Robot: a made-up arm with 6 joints. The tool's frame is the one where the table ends.
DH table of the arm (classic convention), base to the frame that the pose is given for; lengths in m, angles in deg. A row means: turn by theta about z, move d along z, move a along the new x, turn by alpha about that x. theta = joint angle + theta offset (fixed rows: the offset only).
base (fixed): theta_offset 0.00  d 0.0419  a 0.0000  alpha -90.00
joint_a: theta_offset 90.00  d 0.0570  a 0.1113  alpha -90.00
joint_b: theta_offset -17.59  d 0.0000  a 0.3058  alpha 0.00
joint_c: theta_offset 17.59  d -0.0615  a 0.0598  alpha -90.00
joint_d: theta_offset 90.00  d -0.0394  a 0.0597  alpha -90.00
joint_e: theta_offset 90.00  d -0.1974  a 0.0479  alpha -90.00
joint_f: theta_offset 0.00  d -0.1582  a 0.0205  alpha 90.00
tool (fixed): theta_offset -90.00  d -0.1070  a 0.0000  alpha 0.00
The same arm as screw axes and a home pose.
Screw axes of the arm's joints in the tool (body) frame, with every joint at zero. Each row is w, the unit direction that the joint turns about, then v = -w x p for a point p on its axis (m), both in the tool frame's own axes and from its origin. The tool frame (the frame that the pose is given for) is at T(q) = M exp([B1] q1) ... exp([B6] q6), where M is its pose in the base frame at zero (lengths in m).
B1 = (0, 1, 0, -0.7670, 0.0000, -0.2794)
B2 = (-1, 0, 0, 0.0000, -0.6557, -0.2002)
B3 = (-1, 0, 0, 0.0000, -0.3642, -0.1078)
B4 = (0, -1, 0, 0.3044, 0.0000, 0.2179)
B5 = (0, 0, 1, -0.0684, 0.1582, 0.0000)
B6 = (-1, 0, 0, 0.0000, -0.1070, -0.0205)
M =
1 0 0 0.2794
0 1 0 0.2572
0 0 1 -0.7251
0 0 0 1

